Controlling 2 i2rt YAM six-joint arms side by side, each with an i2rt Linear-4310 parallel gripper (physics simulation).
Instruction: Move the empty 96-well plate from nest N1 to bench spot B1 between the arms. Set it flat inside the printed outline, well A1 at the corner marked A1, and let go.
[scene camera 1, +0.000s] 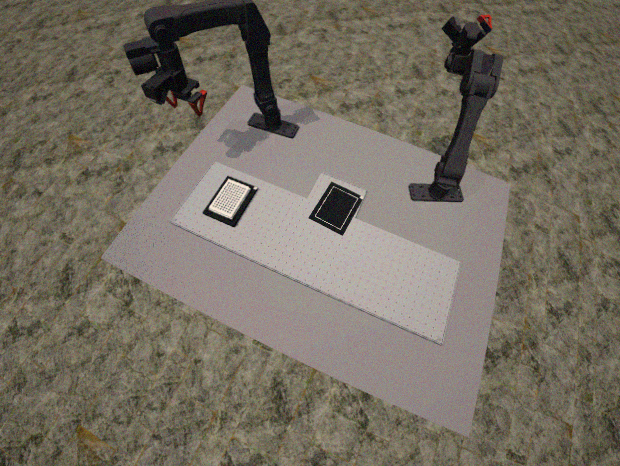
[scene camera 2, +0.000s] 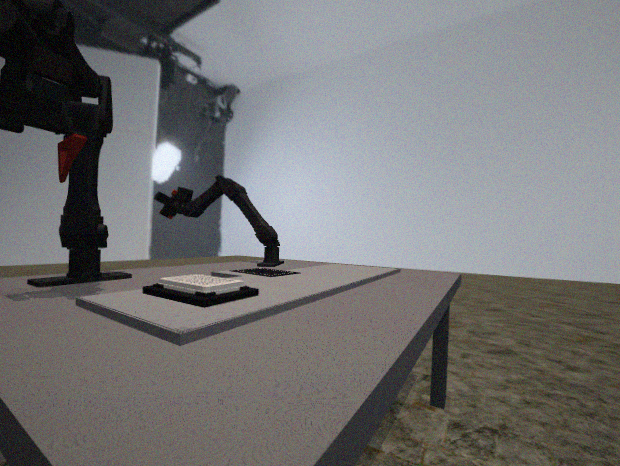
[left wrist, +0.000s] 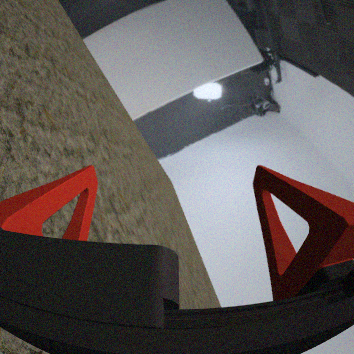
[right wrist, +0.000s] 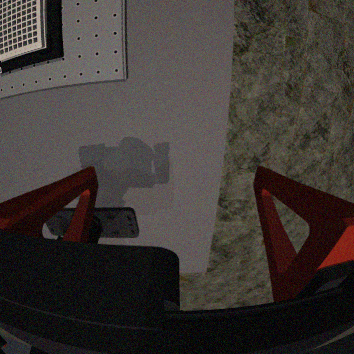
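The white 96-well plate sits flat in a black nest at the left end of the perforated board. The bench spot, a black pad with a white printed outline, lies at the board's middle, with a small white mark at its upper right corner in scene camera 1. My right gripper is open and empty, high above the table edge, apart from the plate. My left gripper is open and empty, raised high and facing away from the table.
The pale perforated board lies on the table. The right arm's base plate and the left arm's base plate stand on the table behind the board in scene camera 1.
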